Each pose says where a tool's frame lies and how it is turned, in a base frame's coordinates. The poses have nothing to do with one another.
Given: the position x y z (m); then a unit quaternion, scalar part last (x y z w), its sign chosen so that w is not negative.
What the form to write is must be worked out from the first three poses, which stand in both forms.
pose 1, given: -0.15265 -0.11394 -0.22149 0.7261 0.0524 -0.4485 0.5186
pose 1, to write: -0.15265 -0.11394 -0.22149 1.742 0.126 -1.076
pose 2, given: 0.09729 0.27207 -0.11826 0.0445 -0.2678 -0.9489 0.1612
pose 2, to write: 0.09729 0.27207 -0.11826 0.127 -0.765 -2.709
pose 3, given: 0.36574 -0.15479 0.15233 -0.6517 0.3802 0.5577 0.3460
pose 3, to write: 0.36574 -0.15479 0.15233 -1.691 0.987 1.447
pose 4, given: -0.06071 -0.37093 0.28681 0.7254 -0.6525 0.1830 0.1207
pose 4, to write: -0.06071 -0.37093 0.28681 2.119 -1.906 0.535
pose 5, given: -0.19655 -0.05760 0.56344 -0.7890 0.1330 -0.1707 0.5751
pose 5, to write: -0.19655 -0.05760 0.56344 -1.848 0.312 -0.400
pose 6, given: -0.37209 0.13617 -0.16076 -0.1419 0.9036 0.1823 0.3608
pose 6, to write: -0.37209 0.13617 -0.16076 -0.366 2.328 0.470
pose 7, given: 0.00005 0.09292 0.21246 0.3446 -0.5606 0.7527 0.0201
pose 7, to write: 0.00005 0.09292 0.21246 1.069 -1.739 2.335
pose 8, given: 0.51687 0.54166 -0.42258 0.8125 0.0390 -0.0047 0.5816
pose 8, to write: 0.51687 0.54166 -0.42258 1.898 0.091 -0.011
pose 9, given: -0.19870 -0.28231 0.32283 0.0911 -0.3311 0.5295 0.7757
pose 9, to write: -0.19870 -0.28231 0.32283 0.197 -0.717 1.146
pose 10, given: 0.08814 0.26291 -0.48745 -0.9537 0.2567 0.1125 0.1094
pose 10, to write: 0.08814 0.26291 -0.48745 -2.804 0.755 0.331
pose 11, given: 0.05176 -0.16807 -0.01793 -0.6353 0.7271 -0.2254 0.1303
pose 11, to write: 0.05176 -0.16807 -0.01793 -1.846 2.112 -0.655
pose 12, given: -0.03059 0.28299 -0.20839 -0.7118 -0.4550 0.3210 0.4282
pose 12, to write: -0.03059 0.28299 -0.20839 -1.777 -1.136 0.802
